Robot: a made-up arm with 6 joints. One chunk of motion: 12 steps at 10 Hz.
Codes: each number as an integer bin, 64 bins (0 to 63) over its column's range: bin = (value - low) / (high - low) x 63, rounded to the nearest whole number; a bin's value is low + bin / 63 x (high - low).
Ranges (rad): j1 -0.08..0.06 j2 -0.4..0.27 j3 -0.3..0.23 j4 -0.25..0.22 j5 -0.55..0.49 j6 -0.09..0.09
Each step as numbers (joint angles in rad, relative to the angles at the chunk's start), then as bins.
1 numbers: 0.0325 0.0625 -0.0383 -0.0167 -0.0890 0.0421
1 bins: 51 43 31 31 28 46
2 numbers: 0.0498 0.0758 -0.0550 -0.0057 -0.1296 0.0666
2 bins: 58 45 29 33 25 55
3 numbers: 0.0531 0.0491 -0.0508 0.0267 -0.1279 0.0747
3 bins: 60 42 30 37 26 58
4 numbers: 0.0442 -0.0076 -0.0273 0.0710 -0.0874 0.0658
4 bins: 56 37 32 43 28 55
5 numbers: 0.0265 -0.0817 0.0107 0.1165 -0.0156 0.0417
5 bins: 48 30 37 49 32 46
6 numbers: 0.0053 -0.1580 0.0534 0.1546 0.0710 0.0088
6 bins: 38 23 42 54 38 35
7 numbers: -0.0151 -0.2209 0.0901 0.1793 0.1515 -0.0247
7 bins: 29 17 46 58 42 23
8 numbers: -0.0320 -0.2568 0.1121 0.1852 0.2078 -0.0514
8 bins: 22 13 49 58 46 14
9 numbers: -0.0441 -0.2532 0.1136 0.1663 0.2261 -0.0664
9 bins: 16 14 49 56 47 8
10 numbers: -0.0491 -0.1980 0.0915 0.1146 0.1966 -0.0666
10 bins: 14 19 47 49 45 8
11 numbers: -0.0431 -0.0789 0.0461 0.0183 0.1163 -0.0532
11 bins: 17 30 41 36 40 13
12 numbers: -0.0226 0.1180 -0.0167 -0.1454 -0.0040 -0.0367
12 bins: 26 49 34 14 33 19
